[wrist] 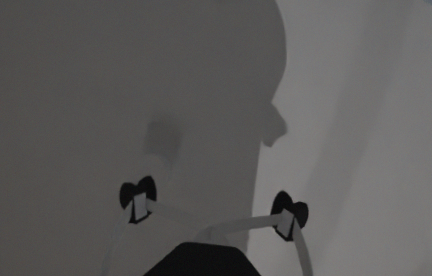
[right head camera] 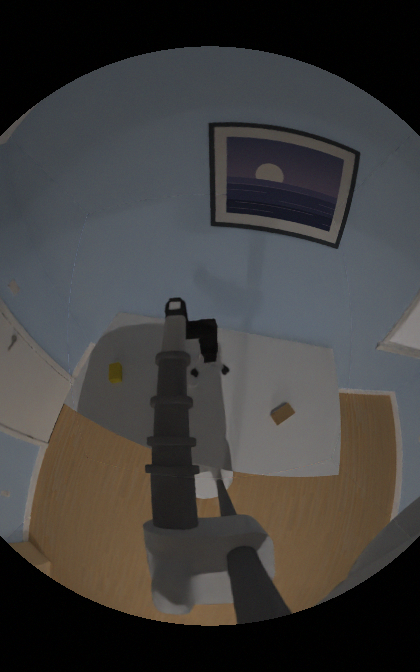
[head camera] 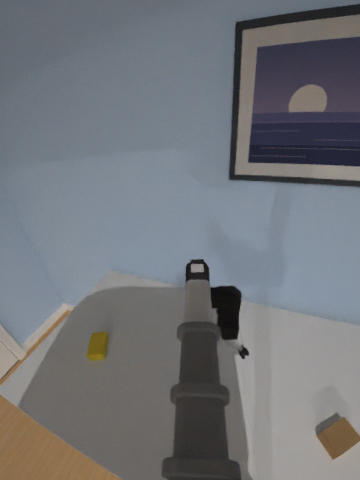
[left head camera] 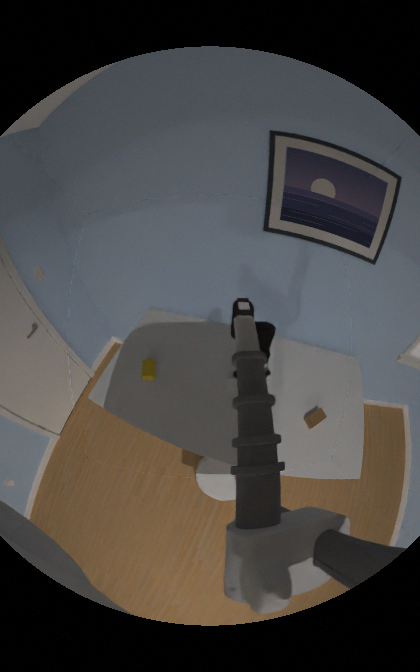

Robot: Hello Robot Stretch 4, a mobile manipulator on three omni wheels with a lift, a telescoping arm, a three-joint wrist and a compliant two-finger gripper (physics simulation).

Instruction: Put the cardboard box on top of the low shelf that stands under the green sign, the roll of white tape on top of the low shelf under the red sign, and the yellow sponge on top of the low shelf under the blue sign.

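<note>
The yellow sponge lies on the left part of the white table. The brown cardboard box sits on its right part. A faint pale round shape in shadow, apparently the roll of white tape, lies on the table near the left fingertip, partly hidden by it in the wrist view. My gripper is over the table between sponge and box, its fingers apart with nothing between them. The low shelves and coloured signs do not show.
A framed picture hangs on the blue wall behind the table. A pale door is at the left. The extended arm reaches over the table and hides part of it. Wooden floor lies in front.
</note>
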